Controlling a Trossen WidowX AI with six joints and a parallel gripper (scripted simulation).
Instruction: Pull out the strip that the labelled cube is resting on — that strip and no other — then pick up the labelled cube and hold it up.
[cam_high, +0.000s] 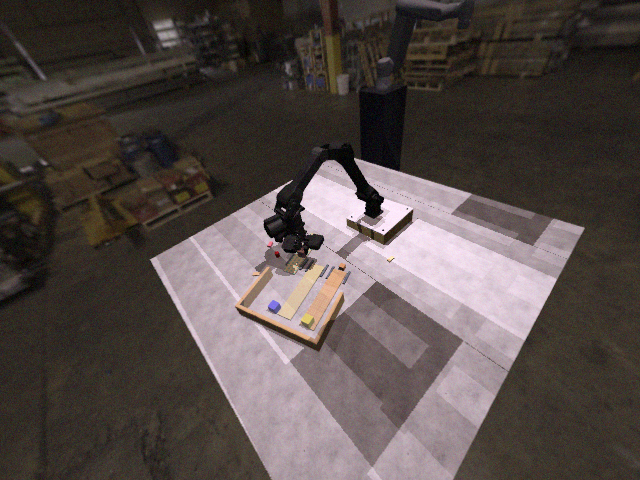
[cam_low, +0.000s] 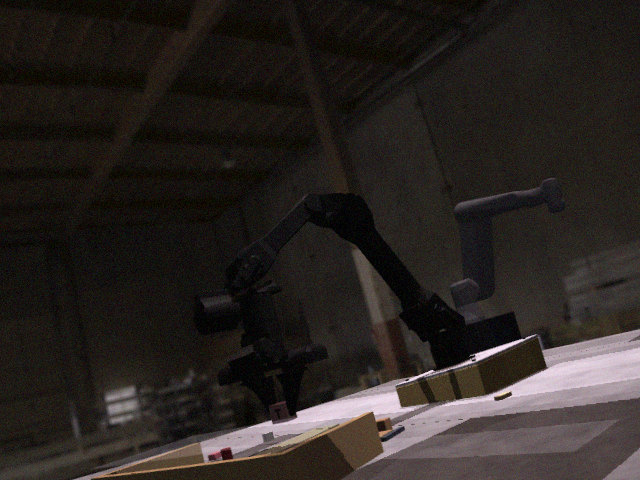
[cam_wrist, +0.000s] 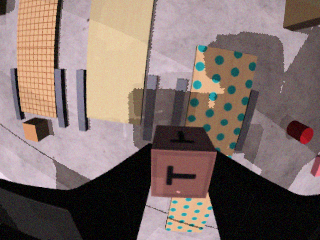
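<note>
Now: the dotted strip 30 mm behind my gripper tip, 50 mm to the right of it and 50 mm below it. From my gripper tip the other things lie so: white cube 70 mm behind, 210 mm to the right, 50 mm below; pink labelled cube 10 mm above; pink piece 50 mm ahead, 200 mm to the right, 50 mm below.
</note>
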